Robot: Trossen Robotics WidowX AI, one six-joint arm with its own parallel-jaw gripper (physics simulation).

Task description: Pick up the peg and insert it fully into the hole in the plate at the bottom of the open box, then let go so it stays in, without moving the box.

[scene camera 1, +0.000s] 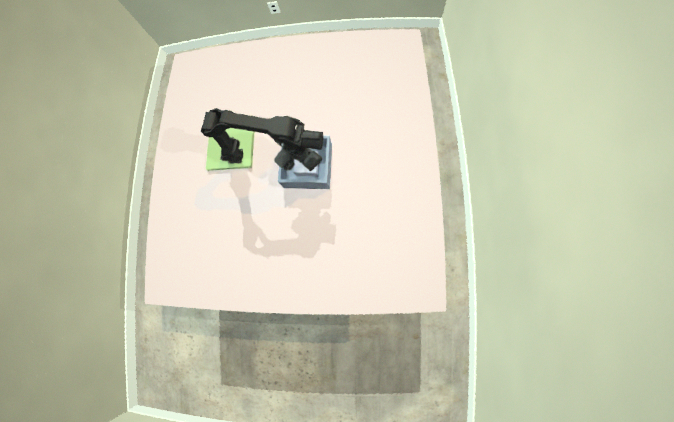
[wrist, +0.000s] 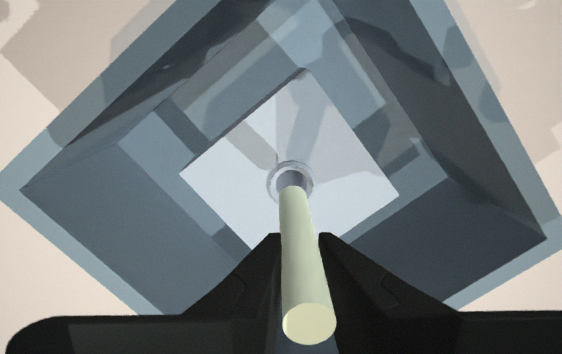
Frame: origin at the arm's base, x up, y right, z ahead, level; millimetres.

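Seen in the pictures: gripper, fingertip midpoint: point(scene camera 1: 302, 156) point(wrist: 299, 244); arm's base at its link origin: point(scene camera 1: 235, 156).
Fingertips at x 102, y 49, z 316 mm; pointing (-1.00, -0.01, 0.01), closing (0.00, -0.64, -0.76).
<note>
Pixels of each thing's top centre, then the offset from my fingertips to it. "spot": a spot on its surface instead. Level surfaces: height alone.
- long pale yellow-green peg at its top centre: point(wrist: 310, 322) dx +36, dy -1, dz +1 mm
- ringed hole at a spot on its surface: point(wrist: 271, 184) spot: dx -66, dy +6, dz +9 mm
- white square plate at its top centre: point(wrist: 291, 186) point(scene camera 1: 305, 161) dx -65, dy -3, dz +1 mm
- open blue-grey box at a spot on its surface: point(wrist: 75, 251) spot: dx -28, dy +50, dz +90 mm
- pale pink table top at its surface level: dx -127 mm
A long pale yellow-green peg point(wrist: 300, 250) is between the two black fingers of my gripper point(wrist: 299, 244) point(scene camera 1: 299, 162), which is shut on it. The peg's far end overlaps the near edge of the ringed hole point(wrist: 271, 184) in the wrist view; its whole end shows, so it looks to be above the hole, but the height gap is hard to tell. The hole is in the middle of a white square plate point(wrist: 355, 192) point(scene camera 1: 307, 171) at the bottom of the open blue-grey box point(wrist: 75, 251) point(scene camera 1: 328, 160). The gripper is over the box in the scene view, where the peg does not show.
The black arm point(scene camera 1: 255, 124) reaches from its base on a green square point(scene camera 1: 248, 145) left of the box, on the pale pink table top point(scene camera 1: 380, 225). The box's raised walls surround the plate on all sides. Arm shadows fall on the table and in the box.
</note>
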